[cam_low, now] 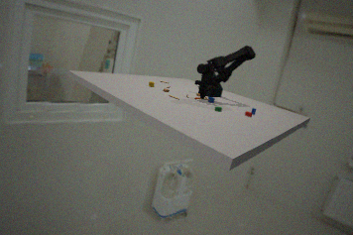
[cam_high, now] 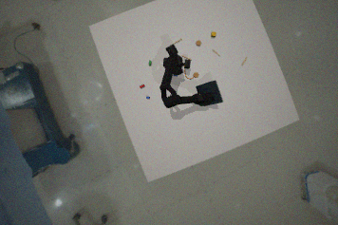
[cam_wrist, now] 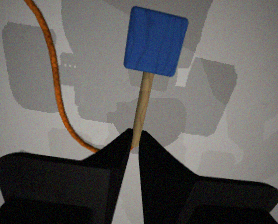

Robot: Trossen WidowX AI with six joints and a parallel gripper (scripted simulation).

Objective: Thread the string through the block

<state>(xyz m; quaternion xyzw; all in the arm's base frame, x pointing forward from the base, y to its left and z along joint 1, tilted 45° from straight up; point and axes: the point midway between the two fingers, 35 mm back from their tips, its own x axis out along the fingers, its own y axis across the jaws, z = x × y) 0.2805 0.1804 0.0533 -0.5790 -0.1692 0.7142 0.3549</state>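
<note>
Now: gripper tip 6 cm past the blue cube and 2 cm to the right of it. The rest, counted from my gripper tip: green piece 19 cm to the left, 6 cm ahead; then round wooden button 13 cm to the right, 11 cm behind, 1 cm below; then thin wooden stick 1 cm behind.
</note>
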